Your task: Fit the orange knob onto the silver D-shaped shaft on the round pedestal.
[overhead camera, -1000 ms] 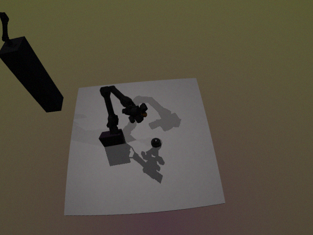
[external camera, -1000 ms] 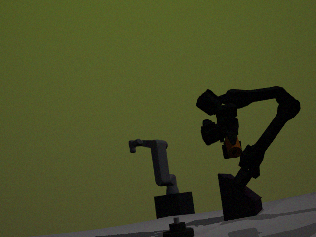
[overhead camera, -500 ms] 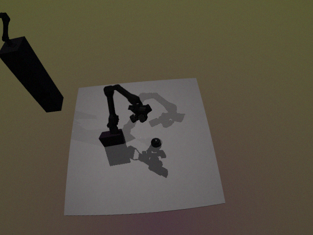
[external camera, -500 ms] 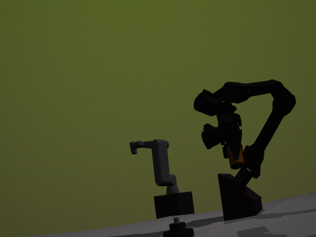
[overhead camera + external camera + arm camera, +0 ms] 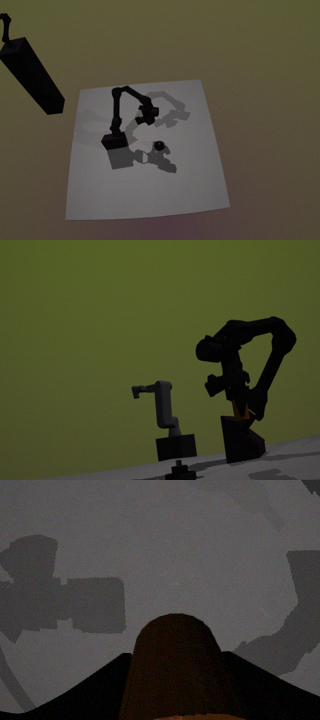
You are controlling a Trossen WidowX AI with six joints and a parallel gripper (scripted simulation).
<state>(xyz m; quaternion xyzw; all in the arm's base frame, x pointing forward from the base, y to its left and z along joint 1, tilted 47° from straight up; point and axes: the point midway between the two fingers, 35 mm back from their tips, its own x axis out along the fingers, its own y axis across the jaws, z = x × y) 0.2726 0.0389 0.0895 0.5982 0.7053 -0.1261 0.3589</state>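
My gripper tip is 7 cm short of the round pedestal, 17 cm to the left of it and 12 cm above it. Round my gripper tip: orange knob 3 cm above.
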